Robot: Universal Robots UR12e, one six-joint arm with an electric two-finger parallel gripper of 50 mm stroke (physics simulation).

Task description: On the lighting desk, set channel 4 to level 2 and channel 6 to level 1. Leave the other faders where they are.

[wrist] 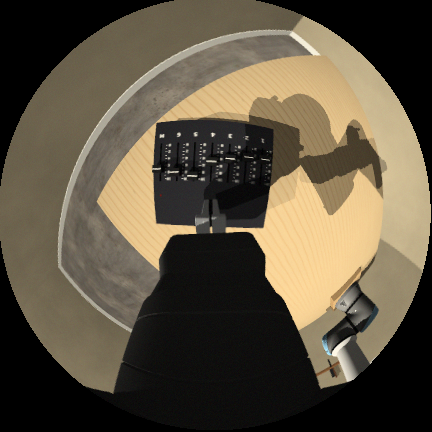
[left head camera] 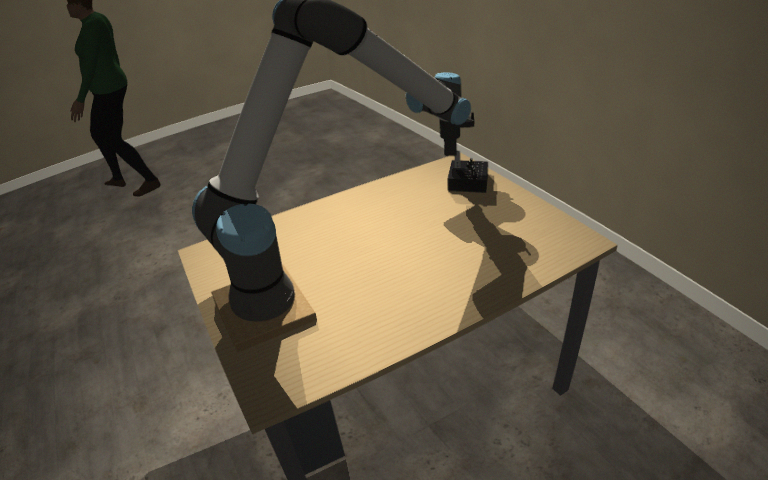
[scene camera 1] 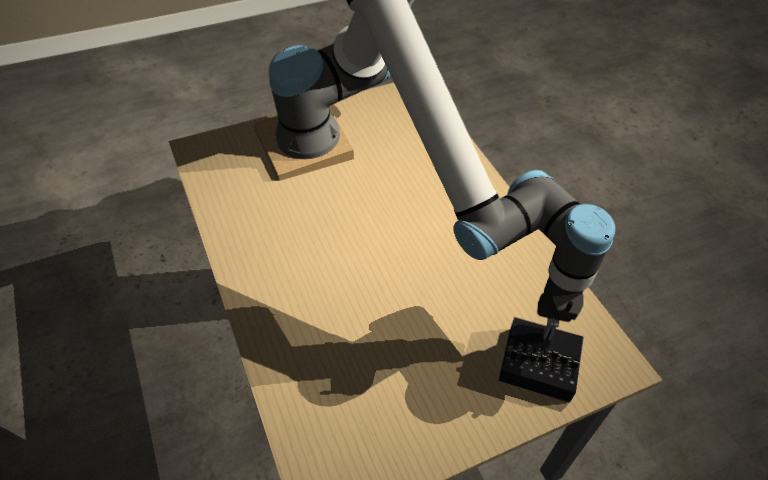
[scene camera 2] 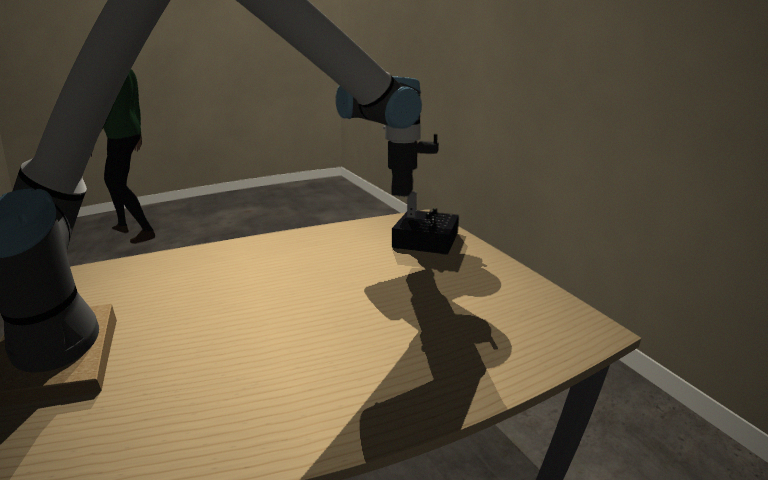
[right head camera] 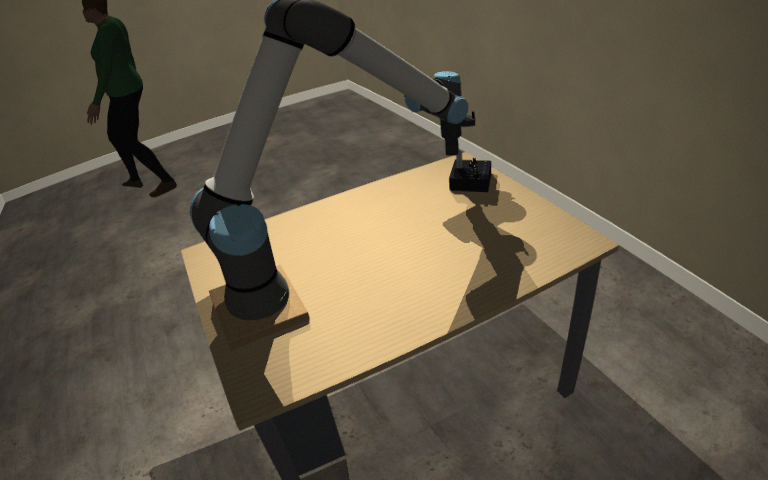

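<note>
The black lighting desk lies at the table's far corner. In the wrist view its labels are upside down, M at left to 1 at right. The channel 4 fader sits near mid-slot, slightly lower than the channel 3 fader. The channel 6 fader sits lower in its slot; the channel 5 fader is lower still. My gripper is shut and empty, fingertips low over the desk's bare panel, in line with channel 4. Contact cannot be told.
The wooden table carries the arm's base on a wooden block. The arm's shadow crosses the table and part of the desk. A person in green is beyond the table. Walls stand behind.
</note>
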